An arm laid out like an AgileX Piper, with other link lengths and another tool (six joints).
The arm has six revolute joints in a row. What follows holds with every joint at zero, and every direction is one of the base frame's.
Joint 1 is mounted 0.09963 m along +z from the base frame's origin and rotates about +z.
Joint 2 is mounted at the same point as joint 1 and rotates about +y.
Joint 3 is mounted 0.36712 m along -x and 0.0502 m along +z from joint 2 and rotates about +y.
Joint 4 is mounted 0.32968 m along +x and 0.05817 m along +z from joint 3 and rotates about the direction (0.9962, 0, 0.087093).
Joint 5 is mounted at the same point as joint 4 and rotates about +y.
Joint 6 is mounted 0.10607 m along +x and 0.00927 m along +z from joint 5 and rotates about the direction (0.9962, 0, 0.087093).
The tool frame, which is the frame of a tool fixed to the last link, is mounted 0.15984 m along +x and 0.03 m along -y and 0.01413 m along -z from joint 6; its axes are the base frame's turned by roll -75.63, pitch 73.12 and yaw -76.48 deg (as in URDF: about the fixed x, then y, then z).
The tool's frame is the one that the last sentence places.
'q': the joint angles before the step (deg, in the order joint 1, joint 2, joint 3, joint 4, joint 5, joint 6). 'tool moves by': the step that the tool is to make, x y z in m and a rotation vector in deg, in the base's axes. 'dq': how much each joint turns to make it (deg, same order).
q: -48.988 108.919 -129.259 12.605 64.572 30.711
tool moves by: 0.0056 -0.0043 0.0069 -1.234 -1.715 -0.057
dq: -0.004 0.003 -0.002 0.519 -2.062 -0.233
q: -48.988 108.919 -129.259 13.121 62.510 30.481
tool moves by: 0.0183 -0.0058 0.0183 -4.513 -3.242 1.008
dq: 1.032 0.013 -0.025 0.341 -5.317 -1.715
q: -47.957 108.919 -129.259 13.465 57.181 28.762
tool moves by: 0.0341 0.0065 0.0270 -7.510 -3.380 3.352
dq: 3.036 0.012 -0.024 0.055 -7.207 -4.007
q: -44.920 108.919 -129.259 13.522 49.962 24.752
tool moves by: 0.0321 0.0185 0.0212 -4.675 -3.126 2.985
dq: 3.321 -0.010 0.018 0.119 -5.279 -2.068
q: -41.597 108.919 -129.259 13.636 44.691 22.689
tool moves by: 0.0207 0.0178 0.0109 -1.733 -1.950 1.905
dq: 2.407 0.019 -0.040 -0.064 -2.616 -0.278
